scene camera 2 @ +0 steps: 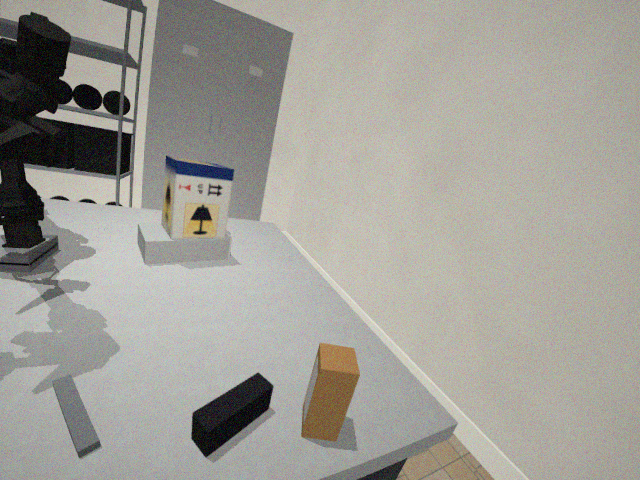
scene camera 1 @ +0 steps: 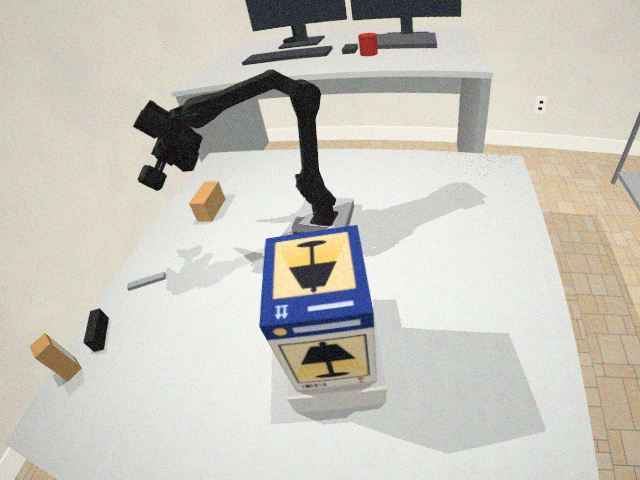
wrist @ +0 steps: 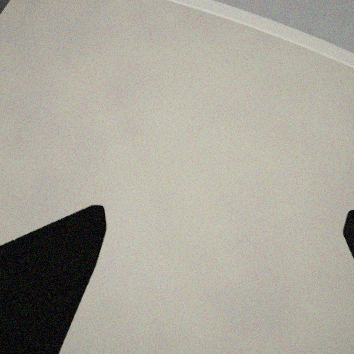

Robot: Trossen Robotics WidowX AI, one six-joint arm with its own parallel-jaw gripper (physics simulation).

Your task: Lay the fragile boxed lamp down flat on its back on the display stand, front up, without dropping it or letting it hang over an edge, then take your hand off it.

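Where they show: gripper, fingertip midpoint: (scene camera 1: pixel 151 163) (wrist: pixel 226 219); arm's base at its link origin: (scene camera 2: pixel 24 243) (scene camera 1: pixel 324 218).
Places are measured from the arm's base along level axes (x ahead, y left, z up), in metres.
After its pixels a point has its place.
The boxed lamp (scene camera 1: pixel 316 310) @[y 0.199, x 0.457, z 0.266 m] (scene camera 2: pixel 199 198) @[y 0.094, x 0.413, z 0.164 m] rests on the low pale display stand (scene camera 1: pixel 338 400) @[y 0.212, x 0.490, z 0.010 m] (scene camera 2: pixel 155 251) @[y 0.035, x 0.311, z 0.000 m]. Its large blue-bordered lamp picture faces up, and smaller lamp pictures show on its white sides. It sits level, close to the stand's right end in scene camera 2, where bare stand top shows on the left. The stand's far side is hidden behind the box in scene camera 1. My gripper (scene camera 1: pixel 148 148) (wrist: pixel 226 219) @[y -0.386, x 0.161, z 0.277 m] is open and empty, high and well away from the box. The wrist view shows a pale surface between the fingers.
An orange block (scene camera 1: pixel 206 201) @[y -0.395, x 0.028, z 0.035 m] lies below the gripper side of the arm. A grey bar (scene camera 1: pixel 146 281) @[y -0.452, x 0.336, z -0.028 m] (scene camera 2: pixel 76 415) @[y -0.472, x 0.341, z -0.027 m], a black block (scene camera 1: pixel 96 329) @[y -0.460, x 0.544, z 0.007 m] (scene camera 2: pixel 232 413) @[y -0.508, x 0.534, z 0.011 m] and another orange block (scene camera 1: pixel 56 356) @[y -0.473, x 0.664, z 0.048 m] (scene camera 2: pixel 330 392) @[y -0.524, x 0.655, z 0.054 m] are along the table's left side in scene camera 1.
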